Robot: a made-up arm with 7 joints. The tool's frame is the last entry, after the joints.
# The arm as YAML. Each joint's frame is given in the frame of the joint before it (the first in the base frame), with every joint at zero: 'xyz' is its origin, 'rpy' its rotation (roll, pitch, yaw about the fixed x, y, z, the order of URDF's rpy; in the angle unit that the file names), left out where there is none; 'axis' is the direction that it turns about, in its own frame. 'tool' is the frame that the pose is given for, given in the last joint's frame.
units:
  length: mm
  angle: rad
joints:
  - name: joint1
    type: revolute
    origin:
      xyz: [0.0, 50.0, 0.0]
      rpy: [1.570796, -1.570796, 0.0]
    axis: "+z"
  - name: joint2
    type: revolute
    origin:
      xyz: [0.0, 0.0, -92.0]
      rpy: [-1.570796, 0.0, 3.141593]
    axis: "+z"
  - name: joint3
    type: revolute
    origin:
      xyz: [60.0, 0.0, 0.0]
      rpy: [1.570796, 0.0, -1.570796]
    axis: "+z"
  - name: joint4
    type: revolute
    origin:
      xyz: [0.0, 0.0, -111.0]
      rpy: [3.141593, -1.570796, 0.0]
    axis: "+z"
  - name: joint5
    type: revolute
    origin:
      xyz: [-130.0, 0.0, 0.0]
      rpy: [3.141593, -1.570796, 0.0]
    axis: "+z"
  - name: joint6
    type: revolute
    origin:
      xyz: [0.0, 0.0, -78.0]
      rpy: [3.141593, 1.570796, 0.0]
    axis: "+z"
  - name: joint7
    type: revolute
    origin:
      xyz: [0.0, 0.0, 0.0]
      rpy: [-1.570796, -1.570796, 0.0]
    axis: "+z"
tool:
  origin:
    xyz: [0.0, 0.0, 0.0]
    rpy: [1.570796, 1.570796, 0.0]
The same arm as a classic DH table. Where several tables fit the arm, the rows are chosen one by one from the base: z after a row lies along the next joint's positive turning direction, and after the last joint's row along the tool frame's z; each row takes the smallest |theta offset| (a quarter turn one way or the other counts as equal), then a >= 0, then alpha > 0; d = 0 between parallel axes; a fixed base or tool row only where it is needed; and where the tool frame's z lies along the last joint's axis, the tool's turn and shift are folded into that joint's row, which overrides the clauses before.
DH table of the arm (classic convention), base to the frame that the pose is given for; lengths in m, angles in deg. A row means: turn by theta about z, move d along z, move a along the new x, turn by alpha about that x. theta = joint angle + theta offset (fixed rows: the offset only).
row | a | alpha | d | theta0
base (fixed) | 0 | 90 | 0 | 0
joint1 | 0 | 90 | -0.142 | 90
joint2 | 0 | 90 | 0 | 90
joint3 | 0 | 90 | -0.171 | 90
joint4 | 0 | -90 | 0 | 0
joint5 | 0 | -90 | -0.208 | 0
joint6 | 0 | 90 | 0 | -90
joint7 | 0 | 90 | 0 | 90
tool (fixed) | 0 | 0 | 0 | -90

